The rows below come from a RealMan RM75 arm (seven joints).
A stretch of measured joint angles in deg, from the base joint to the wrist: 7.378 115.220 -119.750 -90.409 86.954 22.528 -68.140; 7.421 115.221 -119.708 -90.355 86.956 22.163 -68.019; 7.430 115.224 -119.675 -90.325 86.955 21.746 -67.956; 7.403 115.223 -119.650 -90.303 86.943 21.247 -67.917; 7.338 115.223 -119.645 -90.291 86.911 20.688 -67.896; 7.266 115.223 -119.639 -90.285 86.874 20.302 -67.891; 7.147 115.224 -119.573 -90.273 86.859 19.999 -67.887; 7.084 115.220 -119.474 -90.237 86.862 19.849 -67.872; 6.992 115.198 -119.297 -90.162 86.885 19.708 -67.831; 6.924 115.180 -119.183 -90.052 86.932 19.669 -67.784; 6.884 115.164 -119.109 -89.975 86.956 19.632 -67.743; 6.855 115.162 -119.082 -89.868 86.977 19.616 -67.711; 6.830 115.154 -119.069 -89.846 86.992 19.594 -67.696; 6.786 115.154 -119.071 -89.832 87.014 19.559 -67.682; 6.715 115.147 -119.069 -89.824 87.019 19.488 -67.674; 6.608 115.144 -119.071 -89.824 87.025 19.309 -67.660
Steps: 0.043 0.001 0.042 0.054 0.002 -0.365 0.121; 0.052 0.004 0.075 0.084 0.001 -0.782 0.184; 0.025 0.003 0.100 0.106 -0.011 -1.281 0.223; -0.040 0.003 0.105 0.118 -0.043 -1.840 0.244; -0.112 0.003 0.111 0.124 -0.080 -2.226 0.249; -0.231 0.004 0.177 0.136 -0.095 -2.529 0.253; -0.294 0.000 0.276 0.172 -0.092 -2.679 0.268; -0.386 -0.022 0.453 0.247 -0.069 -2.820 0.309; -0.454 -0.040 0.567 0.357 -0.022 -2.859 0.356; -0.494 -0.056 0.641 0.434 0.002 -2.896 0.397; -0.523 -0.058 0.668 0.541 0.023 -2.912 0.429; -0.548 -0.066 0.681 0.563 0.038 -2.934 0.444; -0.592 -0.066 0.679 0.577 0.060 -2.969 0.458; -0.663 -0.073 0.681 0.585 0.065 -3.040 0.466; -0.770 -0.076 0.679 0.585 0.071 -3.219 0.480
